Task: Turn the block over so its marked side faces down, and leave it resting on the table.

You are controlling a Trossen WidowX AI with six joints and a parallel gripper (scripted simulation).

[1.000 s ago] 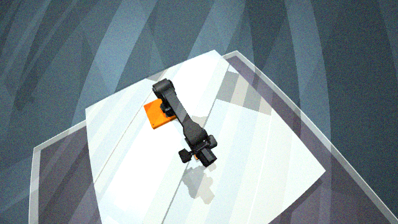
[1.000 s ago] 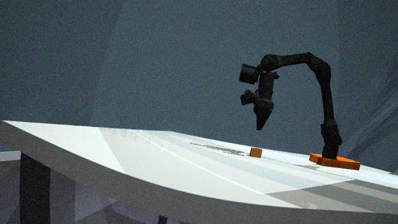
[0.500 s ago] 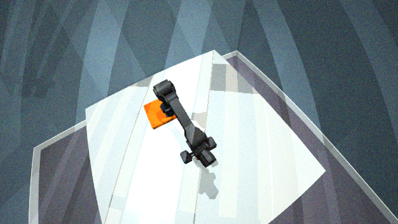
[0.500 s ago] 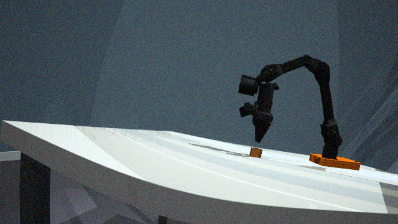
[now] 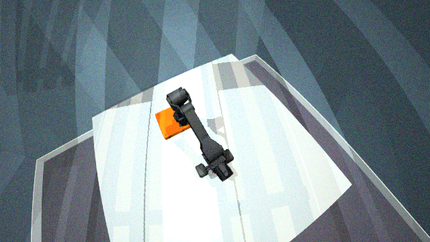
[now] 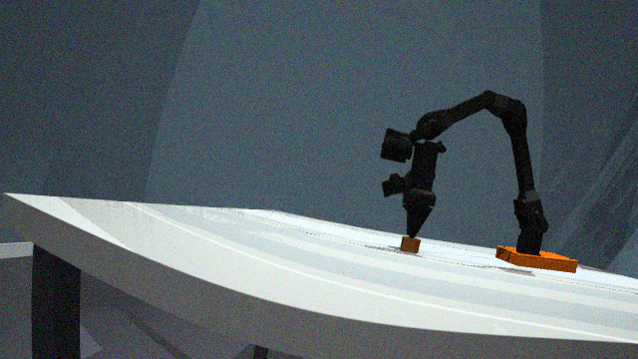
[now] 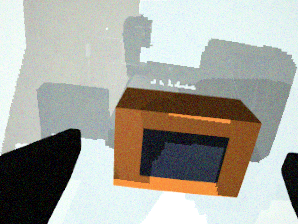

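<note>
My gripper tip is now 1 cm above the orange block.
</note>
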